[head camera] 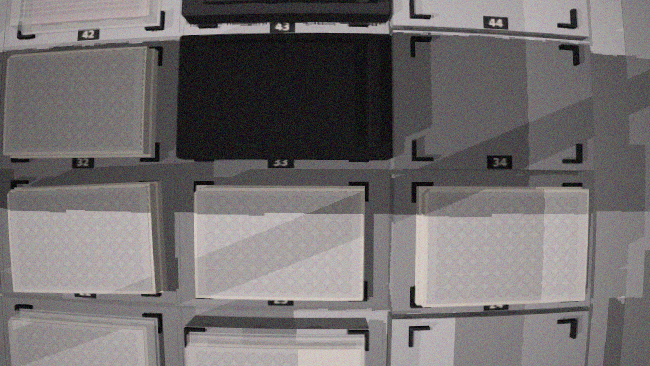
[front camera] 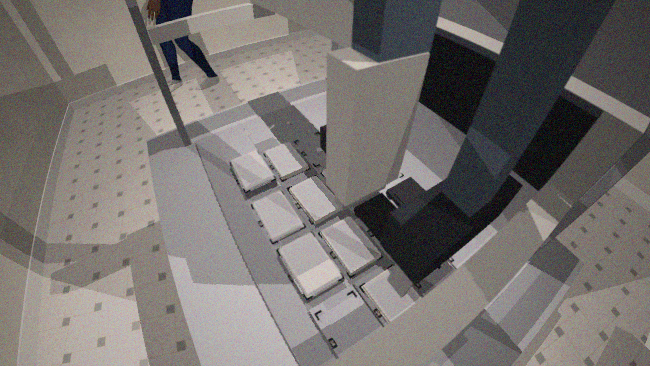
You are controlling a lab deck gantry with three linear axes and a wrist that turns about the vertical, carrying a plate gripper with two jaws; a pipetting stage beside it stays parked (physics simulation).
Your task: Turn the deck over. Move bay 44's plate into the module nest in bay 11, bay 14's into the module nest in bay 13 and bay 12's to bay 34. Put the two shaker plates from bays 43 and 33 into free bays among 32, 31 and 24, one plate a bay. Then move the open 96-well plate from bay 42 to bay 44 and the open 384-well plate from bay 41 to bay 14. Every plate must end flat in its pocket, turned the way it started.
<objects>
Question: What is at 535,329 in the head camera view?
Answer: A bay 14.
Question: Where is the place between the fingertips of my gripper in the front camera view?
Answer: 415,273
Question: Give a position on a bay 34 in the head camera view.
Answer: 464,96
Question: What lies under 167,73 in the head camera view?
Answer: A bay 32.
</objects>
